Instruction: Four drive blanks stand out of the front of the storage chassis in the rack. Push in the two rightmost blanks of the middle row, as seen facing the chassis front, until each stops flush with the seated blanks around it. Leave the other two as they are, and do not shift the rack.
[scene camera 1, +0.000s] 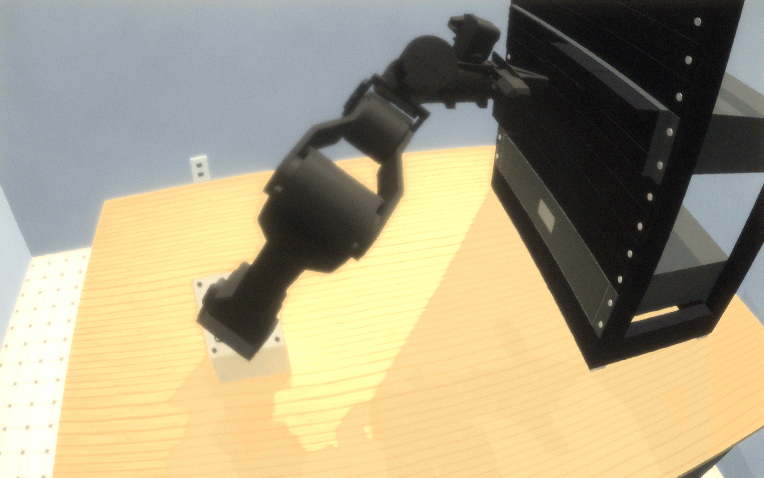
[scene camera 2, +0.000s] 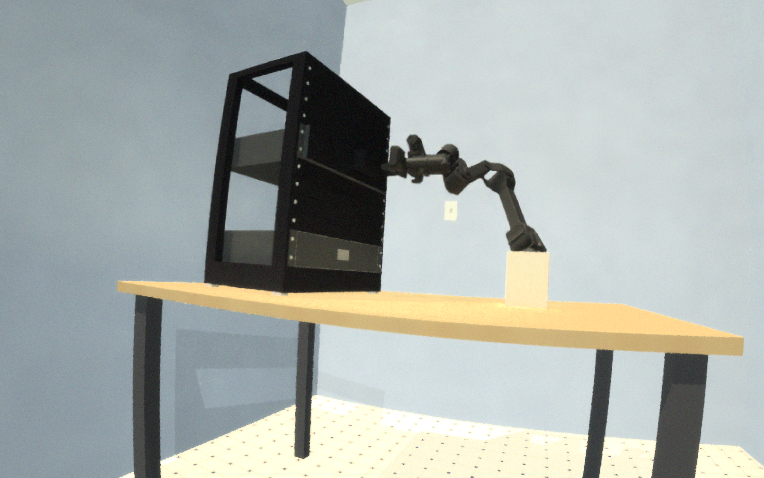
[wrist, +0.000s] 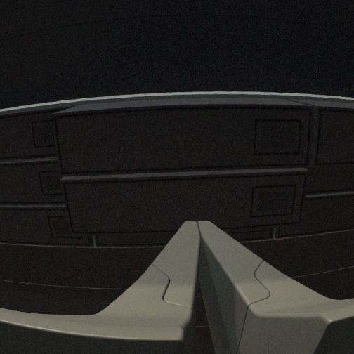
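Seen in the pictures: gripper, fingertip midpoint: (scene camera 1: 548, 81) (scene camera 2: 381, 167); arm's base, origin of the base link: (scene camera 1: 235, 318) (scene camera 2: 529, 270).
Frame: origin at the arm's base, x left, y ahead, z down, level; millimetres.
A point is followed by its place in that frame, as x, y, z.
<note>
The black rack (scene camera 1: 614, 332) @(-131, 513, 6) (scene camera 2: 285, 186) @(373, 530, -164) holds the storage chassis (scene camera 1: 668, 125) @(-106, 498, -312) (scene camera 2: 259, 147) @(338, 665, -287). In the wrist view, two dark blanks stand out in the central column: an upper-row blank (wrist: 155, 142) directly under the chassis's light top edge, and a middle-row blank (wrist: 160, 202) below it. The bottom-row blank (wrist: 135, 238) beneath them sits further back. My gripper (wrist: 196, 232) (scene camera 1: 545, 78) @(67, 428, -285) (scene camera 2: 384, 167) @(67, 428, -285) is shut and empty. Its tips overlap the lower edge of the middle-row blank in the wrist view; contact cannot be told. In the scene views the blanks are too dark to separate clearly.
Blanks in neighbouring columns (wrist: 25, 182) (wrist: 337, 137) lie left and right of the protruding pair. A grey lower unit (scene camera 1: 554, 225) @(88, 503, -22) (scene camera 2: 321, 250) @(230, 507, -22) sits in the rack's bottom. The arm's pale base block (scene camera 1: 253, 363) @(-31, 13, 62) (scene camera 2: 526, 279) @(44, 2, 26) stands on the wooden table (scene camera 1: 450, 394) @(-107, 277, 97) (scene camera 2: 428, 329) @(527, 104, 112).
</note>
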